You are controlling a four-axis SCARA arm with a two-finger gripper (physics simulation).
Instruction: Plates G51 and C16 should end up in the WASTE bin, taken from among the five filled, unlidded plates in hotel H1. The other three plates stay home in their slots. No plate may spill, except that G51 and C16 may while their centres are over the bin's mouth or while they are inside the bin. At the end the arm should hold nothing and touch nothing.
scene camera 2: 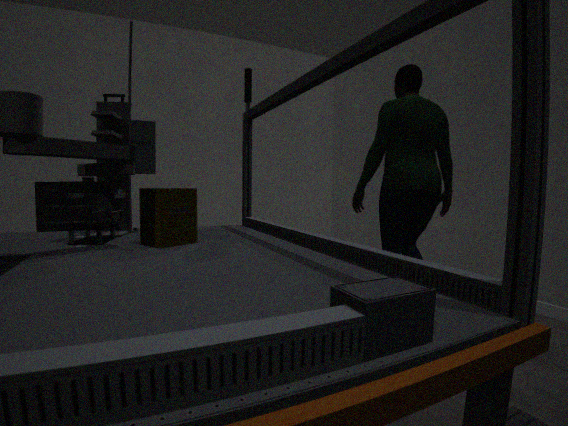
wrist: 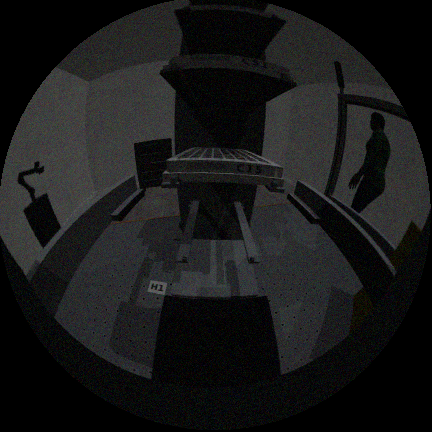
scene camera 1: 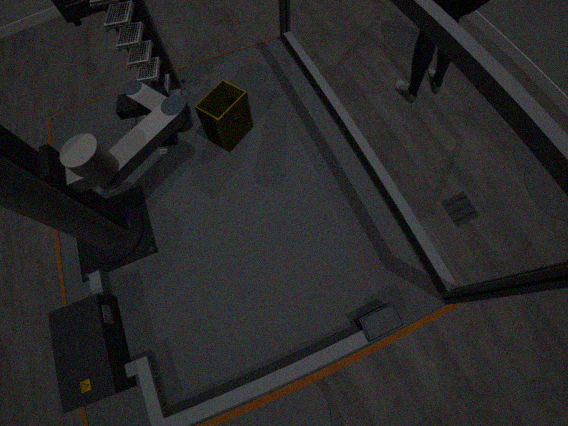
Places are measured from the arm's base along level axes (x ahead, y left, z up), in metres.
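Pixels of known places: gripper, fingertip midpoint: (scene camera 2: 104, 195) (wrist: 217, 182) (scene camera 1: 149, 79); arm's base at its link origin: (scene camera 1: 114, 232).
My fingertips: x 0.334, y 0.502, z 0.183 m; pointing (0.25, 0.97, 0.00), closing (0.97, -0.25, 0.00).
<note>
For each thing: its middle in the pictures, then the offset to it from my fingertips. "spot": a spot on its surface instead.
- Hotel H1 at a spot on its surface: (wrist: 220, 122) spot: 0.031 m ahead, 0.097 m left, 0.065 m up
- nearest plate at the middle of its body: (wrist: 220, 157) (scene camera 1: 148, 69) 0.013 m ahead, 0.035 m left, 0.017 m up
- yellow bin at the middle of its body: (scene camera 2: 169, 216) (scene camera 1: 226, 117) 0.234 m ahead, 0.271 m right, 0.070 m down
- grey box at the middle of its body: (scene camera 2: 381, 314) (scene camera 1: 378, 322) 0.416 m ahead, 1.169 m right, 0.133 m down
Hotel H1 (scene camera 1: 159, 47) (wrist: 220, 122) is a dark tower with plates stacked on ledges. In the wrist view the nearest plate (wrist: 225, 164), with a wells grid on top, lies level on its ledges; its dim label reads like C15. The plate above (wrist: 227, 64) has a label like C51 or G51, too dark to be sure. My gripper (wrist: 217, 182) is open and empty, its fingers wide apart, pointing at the tower a little below the nearest plate. A gap to that plate seems to remain. The yellow bin (scene camera 1: 215, 131) (scene camera 2: 170, 217) (wrist: 361, 310) stands upright beside the hotel.
The arm's elbow (scene camera 1: 175, 105) is near the bin's left side. Two bare rails (wrist: 190, 227) (wrist: 246, 231) show under the nearest plate. A grey box (scene camera 1: 381, 322) (scene camera 2: 385, 320) sits at the front corner. A person (scene camera 2: 412, 150) (wrist: 374, 160) is beyond the guard frame (scene camera 2: 247, 170).
</note>
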